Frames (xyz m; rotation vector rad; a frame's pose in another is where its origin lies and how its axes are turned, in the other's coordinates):
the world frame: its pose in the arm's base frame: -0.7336 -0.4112 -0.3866 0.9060 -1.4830 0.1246
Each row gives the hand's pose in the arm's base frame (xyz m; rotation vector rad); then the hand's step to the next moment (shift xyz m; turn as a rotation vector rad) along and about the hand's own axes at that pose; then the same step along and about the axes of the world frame.
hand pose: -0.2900 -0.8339 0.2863 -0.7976 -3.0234 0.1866
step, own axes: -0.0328 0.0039 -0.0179 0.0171 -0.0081 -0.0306
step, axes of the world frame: 0.0253 -0.0177 -0.0215 0.0226 0.0274 0.0061
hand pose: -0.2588 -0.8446 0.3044 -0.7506 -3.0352 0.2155
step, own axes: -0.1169 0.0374 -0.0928 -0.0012 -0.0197 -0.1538
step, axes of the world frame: 0.1016 -0.0400 -0.1084 0.1354 0.0711 -0.0254
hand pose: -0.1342 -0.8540 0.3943 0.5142 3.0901 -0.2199
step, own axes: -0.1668 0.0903 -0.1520 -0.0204 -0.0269 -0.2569
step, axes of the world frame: 0.1299 -0.0142 -0.2049 0.2288 0.1070 -0.0576
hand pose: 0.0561 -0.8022 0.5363 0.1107 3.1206 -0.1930
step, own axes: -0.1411 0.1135 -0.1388 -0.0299 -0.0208 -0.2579
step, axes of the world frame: 0.0794 0.0499 -0.2080 0.2282 0.1051 -0.0688
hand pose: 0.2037 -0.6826 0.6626 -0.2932 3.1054 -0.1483
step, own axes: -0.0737 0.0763 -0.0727 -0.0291 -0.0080 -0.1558
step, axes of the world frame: 0.0236 0.0604 -0.1111 0.1361 0.0619 -0.0532
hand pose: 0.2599 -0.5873 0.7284 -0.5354 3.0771 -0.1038
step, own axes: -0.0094 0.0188 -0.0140 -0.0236 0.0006 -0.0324
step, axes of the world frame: 0.0018 0.0191 -0.0165 0.0269 0.0090 -0.0283
